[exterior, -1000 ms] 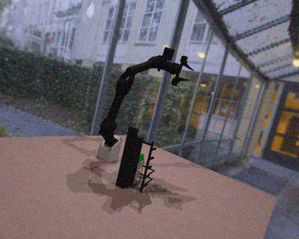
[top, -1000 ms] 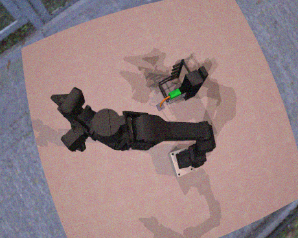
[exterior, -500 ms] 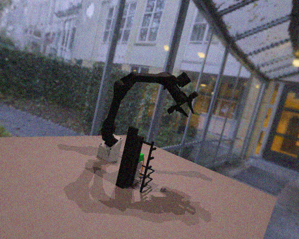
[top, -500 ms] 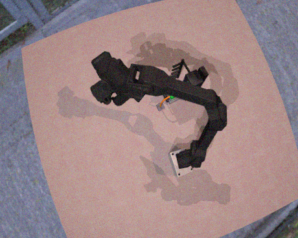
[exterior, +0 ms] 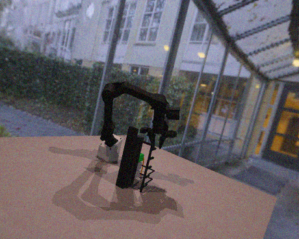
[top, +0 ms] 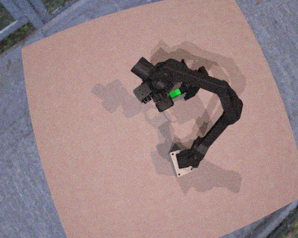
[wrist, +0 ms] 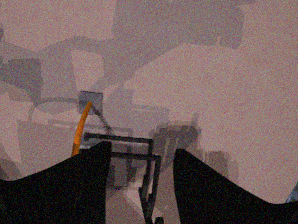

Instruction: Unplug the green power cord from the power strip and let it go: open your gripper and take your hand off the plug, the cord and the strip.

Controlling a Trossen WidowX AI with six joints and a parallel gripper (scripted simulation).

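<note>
My gripper tip is now 110 mm to the left of the green plug, 40 mm above it and 10 mm past it.
</note>
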